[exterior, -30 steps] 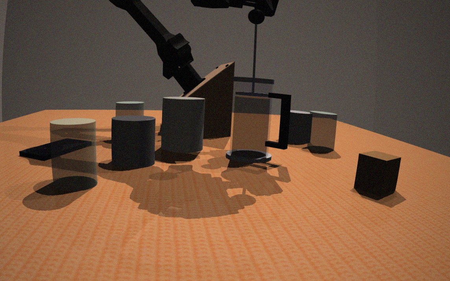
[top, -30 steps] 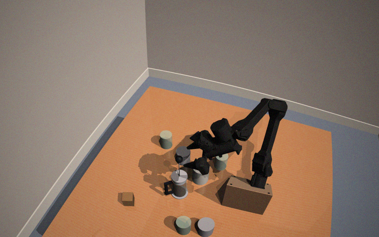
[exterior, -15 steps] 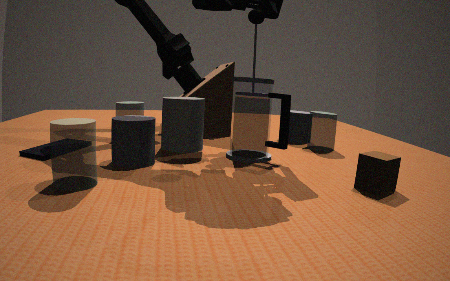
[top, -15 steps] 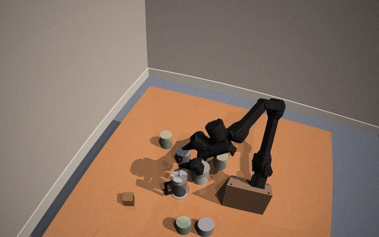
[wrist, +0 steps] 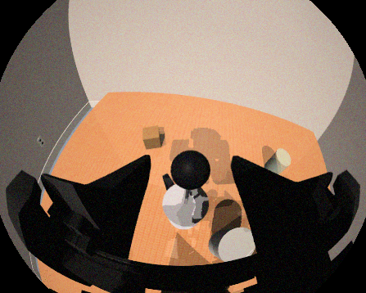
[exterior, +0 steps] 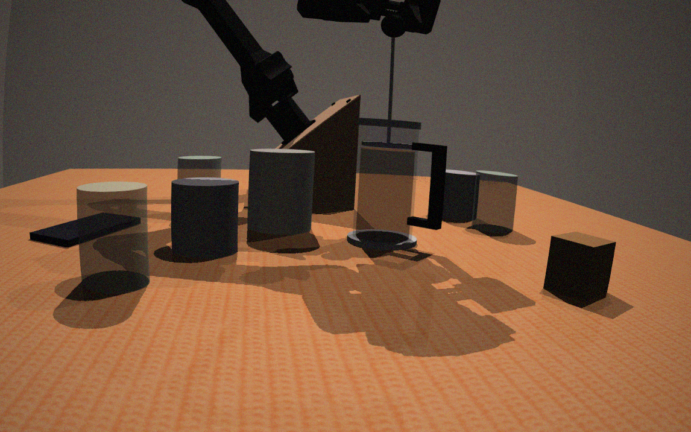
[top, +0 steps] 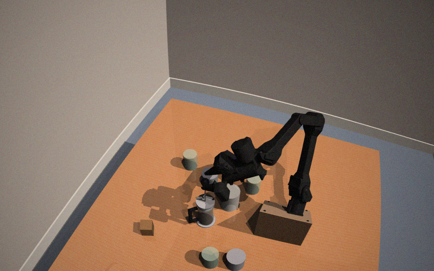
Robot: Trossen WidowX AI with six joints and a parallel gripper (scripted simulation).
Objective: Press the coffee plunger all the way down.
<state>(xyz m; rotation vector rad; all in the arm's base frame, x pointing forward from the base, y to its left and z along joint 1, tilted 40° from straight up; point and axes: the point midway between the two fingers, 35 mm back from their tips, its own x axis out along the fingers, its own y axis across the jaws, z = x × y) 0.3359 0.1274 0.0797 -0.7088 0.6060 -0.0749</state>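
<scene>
My gripper tip is now 1 cm short of the glass coffee press, 1 cm to the right of it and 13 cm above it.
</scene>
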